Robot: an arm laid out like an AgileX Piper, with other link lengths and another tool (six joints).
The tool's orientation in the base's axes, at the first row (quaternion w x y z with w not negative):
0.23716, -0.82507, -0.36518, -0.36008
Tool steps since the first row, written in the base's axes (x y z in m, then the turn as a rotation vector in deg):
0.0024, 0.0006, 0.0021, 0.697, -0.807, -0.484
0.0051, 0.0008, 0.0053, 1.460, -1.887, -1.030
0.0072, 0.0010, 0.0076, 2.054, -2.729, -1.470
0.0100, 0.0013, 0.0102, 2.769, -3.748, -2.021
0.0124, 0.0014, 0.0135, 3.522, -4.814, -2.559
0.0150, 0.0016, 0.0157, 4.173, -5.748, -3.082
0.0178, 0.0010, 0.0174, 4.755, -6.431, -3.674
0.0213, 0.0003, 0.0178, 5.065, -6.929, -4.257
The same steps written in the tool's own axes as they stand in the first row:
0.0030, 0.0012, 0.0001, -0.390, 1.102, 0.069
0.0068, 0.0028, -0.0007, -0.913, 2.433, 0.027
0.0097, 0.0040, -0.0011, -1.333, 3.471, 0.002
0.0131, 0.0056, -0.0013, -1.857, 4.728, -0.017
0.0168, 0.0070, -0.0023, -2.373, 6.041, -0.060
0.0198, 0.0086, -0.0025, -2.869, 7.191, -0.068
0.0222, 0.0109, -0.0028, -3.343, 8.141, 0.102
0.0239, 0.0140, -0.0020, -3.858, 8.765, 0.273

